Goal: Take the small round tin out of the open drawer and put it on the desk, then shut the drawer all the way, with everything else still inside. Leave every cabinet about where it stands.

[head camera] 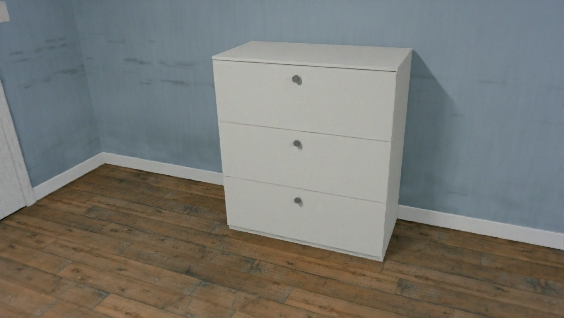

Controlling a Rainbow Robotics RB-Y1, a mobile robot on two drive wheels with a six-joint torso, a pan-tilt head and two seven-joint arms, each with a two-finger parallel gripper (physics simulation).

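Places are measured from the robot's base along level axes (x left, y ahead, z down), in millimetres.
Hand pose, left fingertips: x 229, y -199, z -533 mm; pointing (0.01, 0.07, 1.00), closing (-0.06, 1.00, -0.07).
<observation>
After its pixels a point has its place.
A white cabinet [305,165] {y 1540, x -1221, z -504 mm} with three drawers, each with a small round grey knob, stands against the blue wall right of the middle of the head camera view. Its top drawer [345,102] {y 1379, x -1335, z -856 mm}, middle drawer [345,162] {y 1371, x -1340, z -552 mm} and bottom drawer [345,220] {y 1361, x -1346, z -224 mm} are all shut. The small round tin, the open drawer and the desk do not show in this view. Neither of my grippers is in view.
The wooden floor [150,250] {y 2010, x -492, z 0 mm} runs in front of the cabinet. A white baseboard [165,169] {y 2888, x -890, z -44 mm} runs along the blue wall [150,100] {y 2938, x -871, z -571 mm}, which meets another wall in a corner at the left. Part of a white door [9,160] {y 2963, x 62, z -348 mm} shows at the left edge.
</observation>
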